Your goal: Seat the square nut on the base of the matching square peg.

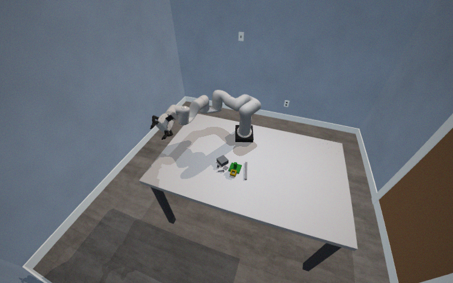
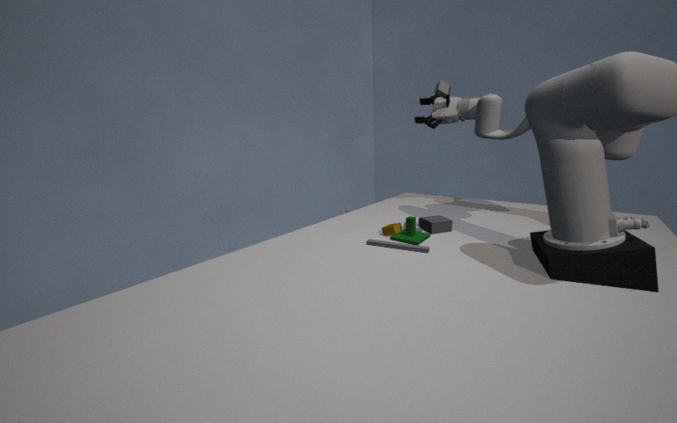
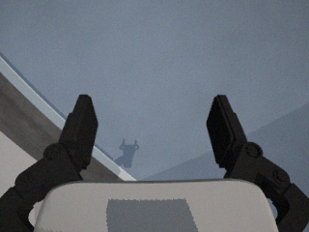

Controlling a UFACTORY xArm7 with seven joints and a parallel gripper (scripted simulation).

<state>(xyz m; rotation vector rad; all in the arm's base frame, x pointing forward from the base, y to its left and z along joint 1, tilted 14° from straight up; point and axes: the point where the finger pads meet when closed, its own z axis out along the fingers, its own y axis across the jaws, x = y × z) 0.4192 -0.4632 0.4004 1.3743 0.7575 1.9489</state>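
Now: hand 45 cm to the right of the green base, 36 cm above it and 15 cm past it. The rest, counted from my hand: bolt 37 cm below, 36 cm to the left, 10 cm behind; grey block 36 cm below, 34 cm to the left, 19 cm behind; long grey bar 53 cm to the left, 37 cm below, 15 cm behind.
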